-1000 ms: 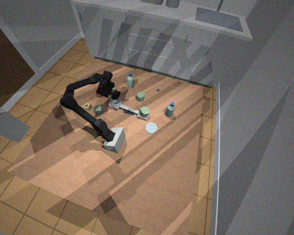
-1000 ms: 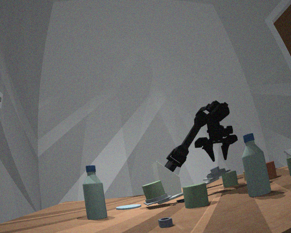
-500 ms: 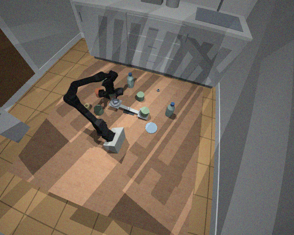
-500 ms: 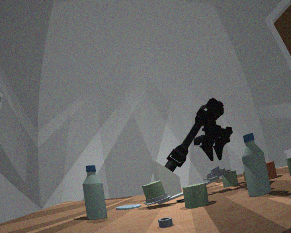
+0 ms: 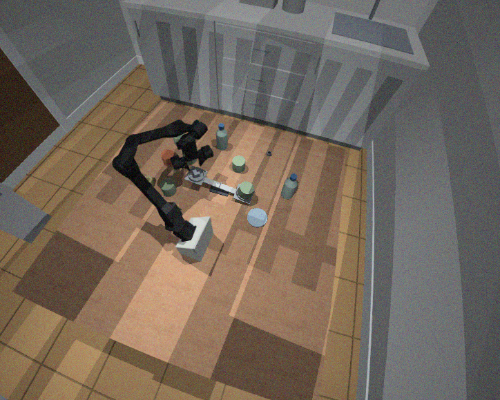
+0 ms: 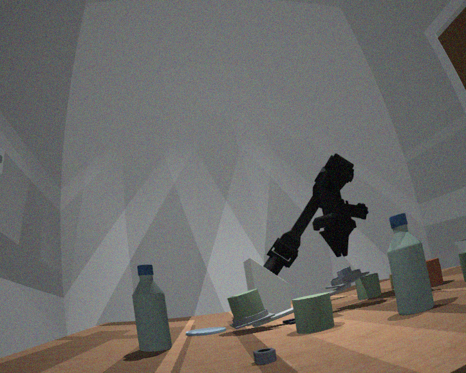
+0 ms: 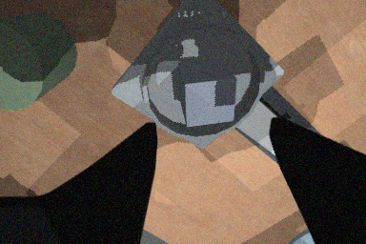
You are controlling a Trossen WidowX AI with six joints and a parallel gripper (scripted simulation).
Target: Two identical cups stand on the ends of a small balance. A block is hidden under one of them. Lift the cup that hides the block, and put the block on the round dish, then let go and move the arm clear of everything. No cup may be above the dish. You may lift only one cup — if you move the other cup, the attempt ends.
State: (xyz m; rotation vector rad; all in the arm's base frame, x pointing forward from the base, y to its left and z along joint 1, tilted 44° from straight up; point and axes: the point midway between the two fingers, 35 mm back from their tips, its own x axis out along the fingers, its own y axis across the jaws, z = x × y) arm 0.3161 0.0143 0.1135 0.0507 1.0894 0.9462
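Right now my gripper tip is 5 cm above the grey block. Also, from my gripper tip: orange cup: 21 cm to the left, 11 cm ahead, 10 cm below; pale blue round dish: 35 cm to the right, 13 cm below, 12 cm behind; green cup: 14 cm to the left, 10 cm below, 8 cm behind.
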